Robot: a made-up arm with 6 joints.
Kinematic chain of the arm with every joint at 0, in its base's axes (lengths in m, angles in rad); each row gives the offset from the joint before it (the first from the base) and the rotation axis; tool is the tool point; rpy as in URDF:
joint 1: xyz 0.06 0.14 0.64 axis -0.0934 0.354 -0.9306
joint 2: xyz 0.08 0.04 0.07 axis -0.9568 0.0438 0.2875
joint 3: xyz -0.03 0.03 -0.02 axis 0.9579 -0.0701 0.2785
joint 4: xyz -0.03 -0.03 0 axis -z
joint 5: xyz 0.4 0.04 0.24 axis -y
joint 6: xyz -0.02 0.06 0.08 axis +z
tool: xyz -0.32 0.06 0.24 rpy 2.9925 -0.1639 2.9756
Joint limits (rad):
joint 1: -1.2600..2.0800
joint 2: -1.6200..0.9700
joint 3: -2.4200..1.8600
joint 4: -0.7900..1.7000
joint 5: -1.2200..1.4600
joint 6: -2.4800..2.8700
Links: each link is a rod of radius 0.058 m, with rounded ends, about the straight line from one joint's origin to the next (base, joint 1, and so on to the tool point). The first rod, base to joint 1, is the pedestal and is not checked.
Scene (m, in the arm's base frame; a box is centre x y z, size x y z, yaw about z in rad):
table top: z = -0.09
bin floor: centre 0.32 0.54 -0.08 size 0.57 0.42 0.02 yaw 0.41
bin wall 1: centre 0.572 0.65 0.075 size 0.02 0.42 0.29 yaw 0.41
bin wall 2: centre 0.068 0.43 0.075 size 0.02 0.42 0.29 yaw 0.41
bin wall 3: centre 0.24 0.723 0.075 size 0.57 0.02 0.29 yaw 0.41
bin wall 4: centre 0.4 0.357 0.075 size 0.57 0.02 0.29 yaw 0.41
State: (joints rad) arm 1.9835 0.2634 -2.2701 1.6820 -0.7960 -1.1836
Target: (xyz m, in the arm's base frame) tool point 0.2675 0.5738 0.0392
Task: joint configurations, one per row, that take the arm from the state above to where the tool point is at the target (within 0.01 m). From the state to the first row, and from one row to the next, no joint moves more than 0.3 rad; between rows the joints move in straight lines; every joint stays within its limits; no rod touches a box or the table.
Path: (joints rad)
1: 1.7194 0.3362 -2.1489 1.6844 -0.6350 -0.9000
2: 1.4552 0.4090 -2.0277 1.6867 -0.4740 -0.6165
3: 1.1911 0.4817 -1.9064 1.6891 -0.3129 -0.3329
4: 0.9269 0.5545 -1.7852 1.6914 -0.1519 -0.0494
5: 0.6628 0.6273 -1.6640 1.6938 0.0091 0.2342
6: 0.3986 0.7001 -1.5428 1.6961 0.1701 0.5177
7: 0.4769 0.7901 -1.7024 1.6974 -0.0894 0.5058
8: 0.5552 0.8800 -1.8620 1.6987 -0.3489 0.4940
9: 0.6335 0.9700 -2.0217 1.7000 -0.6084 0.4821

